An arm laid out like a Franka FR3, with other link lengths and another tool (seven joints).
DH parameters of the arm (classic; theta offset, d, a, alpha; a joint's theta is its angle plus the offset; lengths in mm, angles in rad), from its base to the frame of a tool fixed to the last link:
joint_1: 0 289.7 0 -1.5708
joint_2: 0 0 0 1.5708
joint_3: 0 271.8 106.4 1.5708
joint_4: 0 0 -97.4 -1.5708
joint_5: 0 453.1 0 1.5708
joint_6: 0 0 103 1.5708
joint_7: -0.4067 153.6 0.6 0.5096
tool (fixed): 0 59.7 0 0
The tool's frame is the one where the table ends.
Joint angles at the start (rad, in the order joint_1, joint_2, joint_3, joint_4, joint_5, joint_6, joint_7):
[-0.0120, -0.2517, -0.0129, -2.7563, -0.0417, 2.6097, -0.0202]
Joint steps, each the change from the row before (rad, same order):
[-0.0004, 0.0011, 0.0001, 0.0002, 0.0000, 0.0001, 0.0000]
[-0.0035, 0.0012, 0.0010, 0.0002, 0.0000, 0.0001, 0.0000]
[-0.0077, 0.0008, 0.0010, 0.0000, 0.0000, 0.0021, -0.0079]
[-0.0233, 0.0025, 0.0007, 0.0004, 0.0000, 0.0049, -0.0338]
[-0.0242, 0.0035, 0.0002, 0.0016, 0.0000, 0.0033, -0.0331]
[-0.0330, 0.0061, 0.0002, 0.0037, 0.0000, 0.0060, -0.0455]
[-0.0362, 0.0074, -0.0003, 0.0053, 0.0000, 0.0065, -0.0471]
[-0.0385, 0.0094, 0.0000, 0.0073, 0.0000, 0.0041, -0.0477]
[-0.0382, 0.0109, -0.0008, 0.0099, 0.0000, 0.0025, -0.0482]
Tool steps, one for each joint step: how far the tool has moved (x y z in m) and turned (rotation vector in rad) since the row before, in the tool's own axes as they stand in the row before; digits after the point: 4 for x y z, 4 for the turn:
[-0.0002, 0.0003, 0.0003, 0.0003, -0.0005, 0.0006]
[-0.0007, 0.0012, -0.0001, 0.0000, 0.0003, 0.0027]
[-0.0014, 0.0029, -0.0013, -0.0013, 0.0000, -0.0014]
[-0.0051, 0.0095, -0.0044, -0.0033, -0.0047, -0.0104]
[-0.0057, 0.0100, -0.0045, -0.0027, -0.0049, -0.0079]
[-0.0077, 0.0137, -0.0063, -0.0046, -0.0057, -0.0116]
[-0.0090, 0.0151, -0.0071, -0.0054, -0.0046, -0.0099]
[-0.0104, 0.0157, -0.0070, -0.0044, -0.0061, -0.0075]
[-0.0109, 0.0158, -0.0072, -0.0040, -0.0066, -0.0072]

